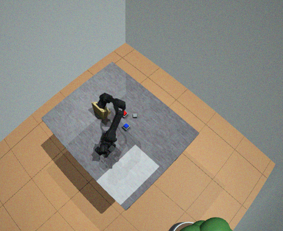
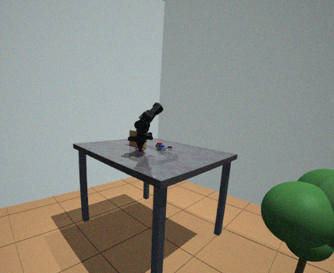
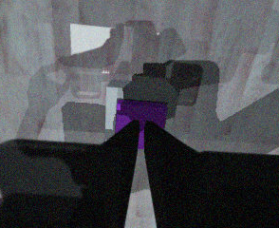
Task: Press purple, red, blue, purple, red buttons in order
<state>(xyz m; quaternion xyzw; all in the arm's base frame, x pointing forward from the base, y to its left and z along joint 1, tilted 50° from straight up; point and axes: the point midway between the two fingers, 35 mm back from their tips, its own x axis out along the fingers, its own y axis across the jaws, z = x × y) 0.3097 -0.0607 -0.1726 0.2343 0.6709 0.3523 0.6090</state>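
The purple button is 10 mm below my gripper tip. The rest, counted from my gripper tip: orange block 100 mm behind, 70 mm to the left, 20 mm below; then blue button 240 mm to the left, 60 mm behind; then red button 300 mm to the left, 160 mm behind.
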